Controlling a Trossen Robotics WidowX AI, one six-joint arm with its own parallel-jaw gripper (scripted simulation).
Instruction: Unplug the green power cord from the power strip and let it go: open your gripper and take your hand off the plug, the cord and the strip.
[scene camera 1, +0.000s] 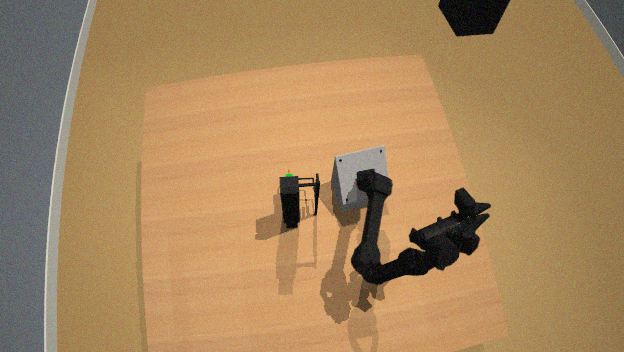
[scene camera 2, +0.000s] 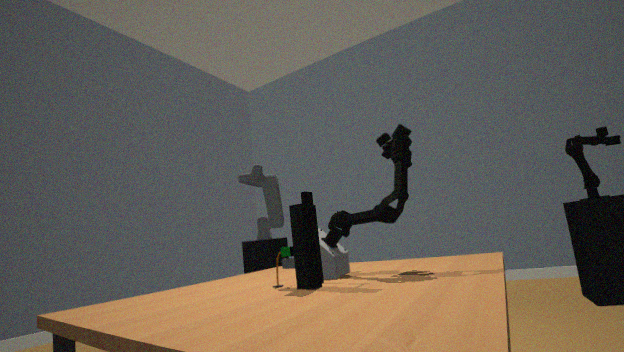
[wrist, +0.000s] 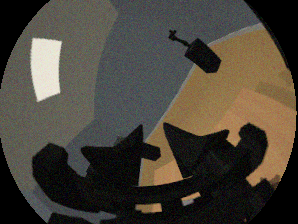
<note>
In view: the gripper (scene camera 1: 489, 209).
The gripper is seen too in the wrist view (wrist: 152, 126).
</note>
